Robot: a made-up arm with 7 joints.
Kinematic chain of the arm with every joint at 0, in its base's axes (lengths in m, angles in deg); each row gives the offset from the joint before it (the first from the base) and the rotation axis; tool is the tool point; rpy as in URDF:
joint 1: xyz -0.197 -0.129 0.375 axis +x
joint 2: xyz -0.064 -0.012 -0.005 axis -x
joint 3: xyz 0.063 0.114 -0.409 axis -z
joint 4: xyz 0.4 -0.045 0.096 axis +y
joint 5: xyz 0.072 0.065 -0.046 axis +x
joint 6: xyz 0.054 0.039 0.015 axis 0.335 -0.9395 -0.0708
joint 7: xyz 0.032 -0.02 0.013 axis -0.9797 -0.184 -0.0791
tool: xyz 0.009 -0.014 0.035 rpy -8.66 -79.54 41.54
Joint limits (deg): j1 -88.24..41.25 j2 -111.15..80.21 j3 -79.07..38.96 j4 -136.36..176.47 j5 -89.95..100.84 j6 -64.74..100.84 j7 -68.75..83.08
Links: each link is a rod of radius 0.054 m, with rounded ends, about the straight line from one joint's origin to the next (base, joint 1, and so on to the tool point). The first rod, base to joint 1, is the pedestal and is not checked.
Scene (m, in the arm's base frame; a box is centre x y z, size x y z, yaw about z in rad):
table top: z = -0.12
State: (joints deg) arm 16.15 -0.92 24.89 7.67 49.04 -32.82 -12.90
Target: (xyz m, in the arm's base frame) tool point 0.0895 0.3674 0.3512
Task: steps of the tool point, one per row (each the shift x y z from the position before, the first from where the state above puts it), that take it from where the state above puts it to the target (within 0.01 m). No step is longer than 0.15 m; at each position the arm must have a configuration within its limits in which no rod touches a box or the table.
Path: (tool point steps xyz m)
1: 0.0460 0.1024 0.0775
2: 0.0073 0.1115 0.0778
3: -0.0316 0.1086 0.0721
4: -0.0657 0.0943 0.0610
5: -0.0912 0.0713 0.0460
6: -0.1059 0.0435 0.0288

